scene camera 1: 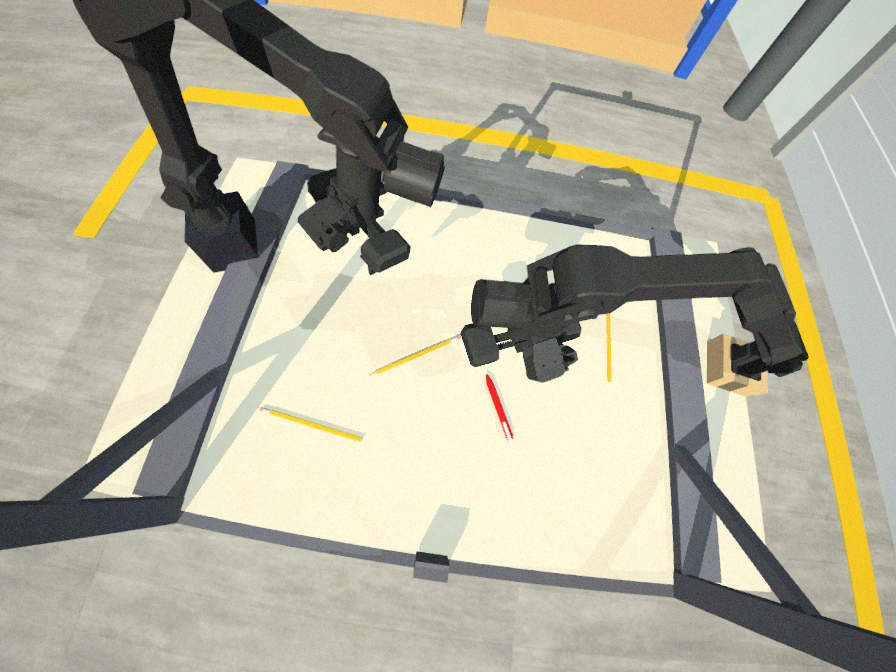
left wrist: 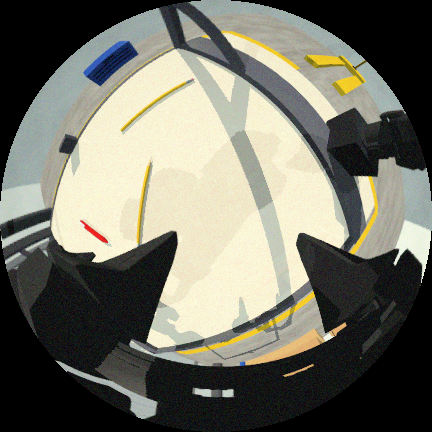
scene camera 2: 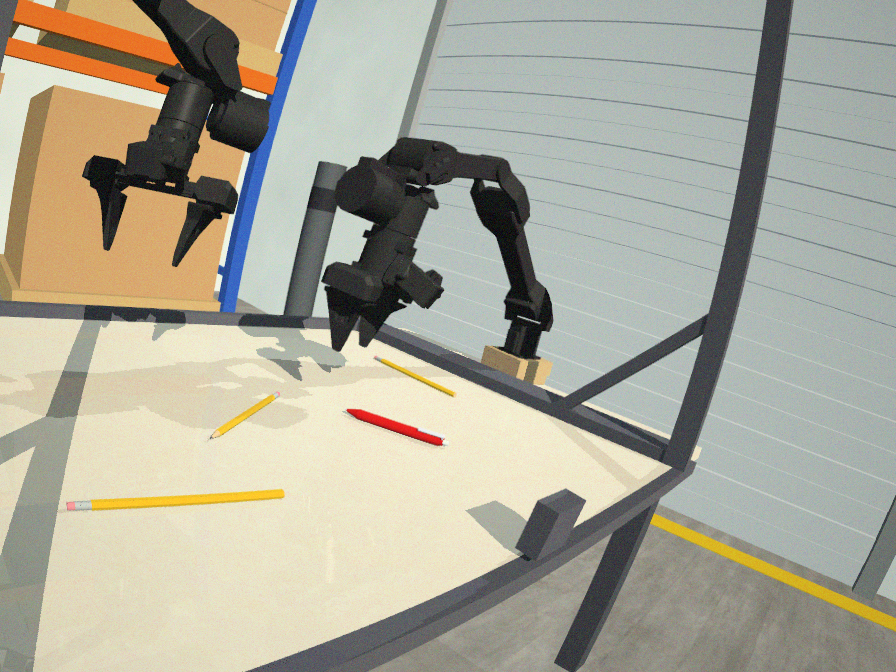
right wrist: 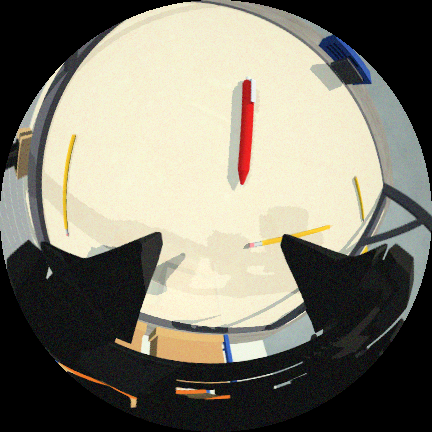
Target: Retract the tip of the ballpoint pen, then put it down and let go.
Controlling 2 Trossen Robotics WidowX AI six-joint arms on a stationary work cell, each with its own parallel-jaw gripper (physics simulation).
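Pixels of known places: left gripper, fingertip midpoint: [scene camera 1: 356, 254] [left wrist: 240, 238] [scene camera 2: 139, 258]; right gripper, fingertip midpoint: [scene camera 1: 504, 346] [scene camera 2: 349, 348] [right wrist: 224, 240]; left arm's base, origin of the base link: [scene camera 1: 212, 215] [left wrist: 368, 140]; right arm's base, origin of the base link: [scene camera 1: 745, 362] [scene camera 2: 519, 354].
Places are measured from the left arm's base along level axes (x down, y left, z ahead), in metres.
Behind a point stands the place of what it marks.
Note:
The red ballpoint pen [scene camera 1: 498, 405] {x 0.094, y -0.463, z 0.434 m} [scene camera 2: 394, 426] {x 0.098, y -0.466, z 0.429 m} [left wrist: 95, 232] {x 0.098, y -0.446, z 0.429 m} [right wrist: 246, 132] {x 0.094, y -0.457, z 0.436 m} lies flat on the table [scene camera 1: 347, 481] {x 0.106, y -0.518, z 0.147 m} [scene camera 2: 405, 549] {x 0.106, y -0.572, z 0.182 m}. Its white clip and button end points away from the right gripper, its narrow end toward it. In scene camera 2 a small pale point shows at the narrow end. My right gripper [scene camera 1: 512, 354] {x 0.031, y -0.376, z 0.461 m} [scene camera 2: 351, 347] {x 0.031, y -0.376, z 0.461 m} [right wrist: 224, 240] {x 0.031, y -0.376, z 0.461 m} is open and empty above the table, a little beyond the pen's narrow end. My left gripper [scene camera 1: 354, 242] {x -0.042, y -0.183, z 0.249 m} [scene camera 2: 141, 257] {x -0.042, y -0.183, z 0.249 m} [left wrist: 240, 238] {x -0.042, y -0.183, z 0.249 m} is open and empty, higher up and far from the pen.
One yellow pencil [scene camera 1: 416, 356] {x 0.100, y -0.333, z 0.314 m} [scene camera 2: 246, 415] {x 0.101, y -0.336, z 0.302 m} [left wrist: 144, 200] {x 0.101, y -0.330, z 0.299 m} lies near the pen. A second pencil [scene camera 1: 312, 424] {x 0.100, y -0.410, z 0.107 m} [scene camera 2: 180, 499] {x 0.100, y -0.409, z 0.100 m} [left wrist: 155, 104] {x 0.103, y -0.405, z 0.107 m} lies farther left. A third pencil [scene camera 1: 608, 347] {x 0.101, y -0.412, z 0.696 m} [scene camera 2: 416, 376] {x 0.101, y -0.402, z 0.700 m} [right wrist: 65, 185] {x 0.102, y -0.403, z 0.699 m} lies near the right arm. A dark block [scene camera 1: 432, 567] {x 0.050, y -0.671, z 0.251 m} [scene camera 2: 551, 524] {x 0.063, y -0.674, z 0.222 m} stands at the table edge.

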